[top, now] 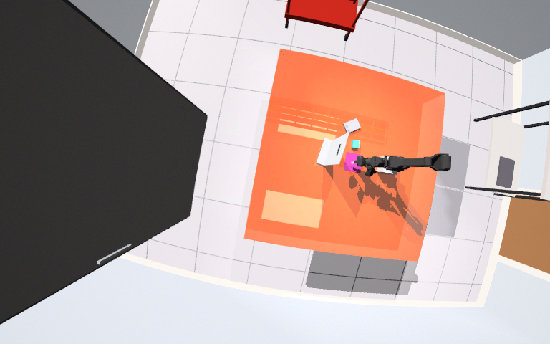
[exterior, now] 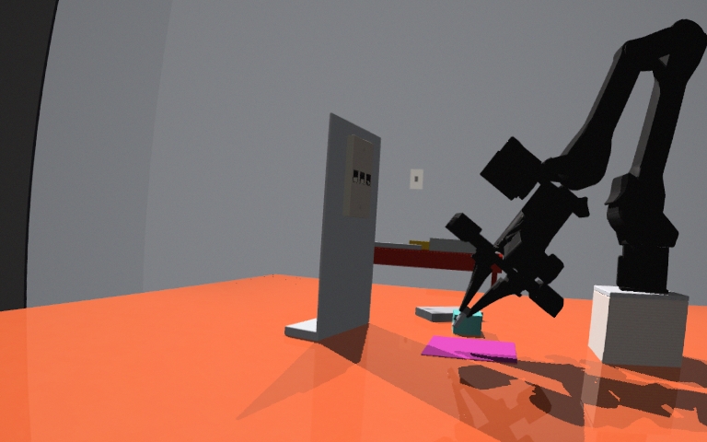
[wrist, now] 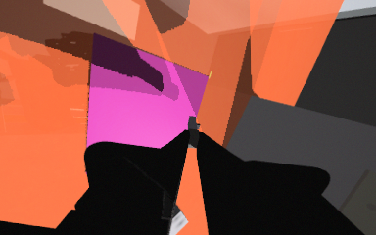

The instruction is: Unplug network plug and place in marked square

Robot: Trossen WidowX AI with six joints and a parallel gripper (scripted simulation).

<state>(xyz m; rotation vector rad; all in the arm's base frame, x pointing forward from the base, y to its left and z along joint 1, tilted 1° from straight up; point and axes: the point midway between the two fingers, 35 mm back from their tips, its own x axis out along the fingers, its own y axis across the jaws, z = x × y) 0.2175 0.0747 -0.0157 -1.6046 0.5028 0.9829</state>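
My gripper tip is 10 mm past the pink marked square and 50 mm above it. Also, from my gripper tip: flat grey block: 90 mm ahead, 230 mm to the right, 40 mm below; grey network plug: right at my gripper tip; upright panel: 180 mm ahead, 10 mm to the left, 90 mm above.
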